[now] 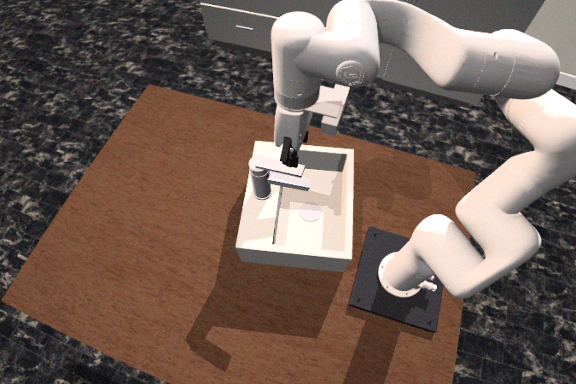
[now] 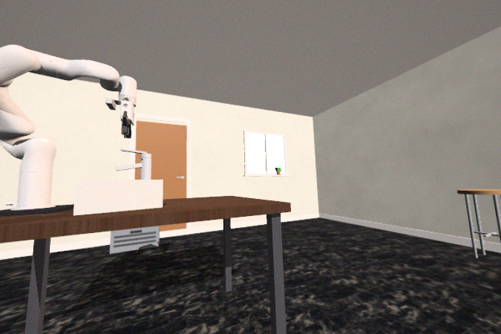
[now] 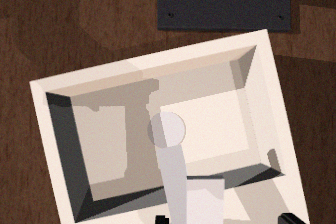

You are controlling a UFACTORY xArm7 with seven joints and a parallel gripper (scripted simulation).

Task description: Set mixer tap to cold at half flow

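Right now the lever is 9 cm below my hand and 4 cm ahead of it. Round my hand: white sink (33 cm below, 3 cm to the right, 3 cm behind); mixer tap (14 cm below, 6 cm ahead).
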